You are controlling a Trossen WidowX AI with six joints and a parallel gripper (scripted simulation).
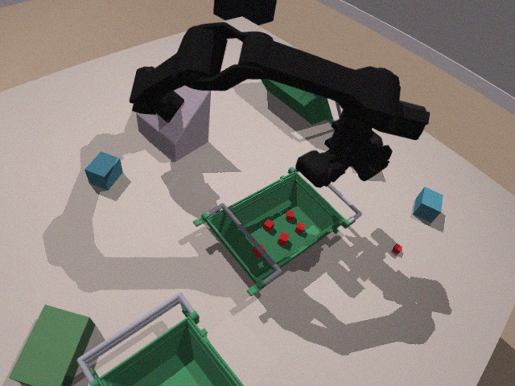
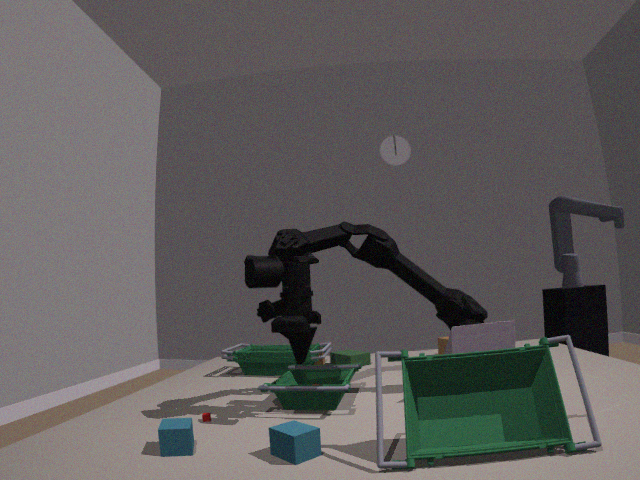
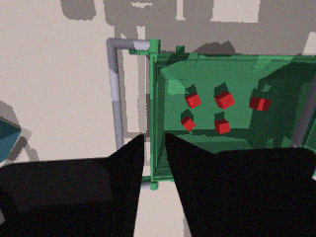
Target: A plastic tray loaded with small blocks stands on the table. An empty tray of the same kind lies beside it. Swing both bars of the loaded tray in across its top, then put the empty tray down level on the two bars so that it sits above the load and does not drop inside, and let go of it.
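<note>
The green tray is 290 mm behind my gripper tip, 260 mm to the left of it and 40 mm below it. Also, from my gripper tip: green box 550 mm to the right, 100 mm behind, 90 mm below; then small red block 190 mm ahead, 100 mm below, 60 mm to the left.
</note>
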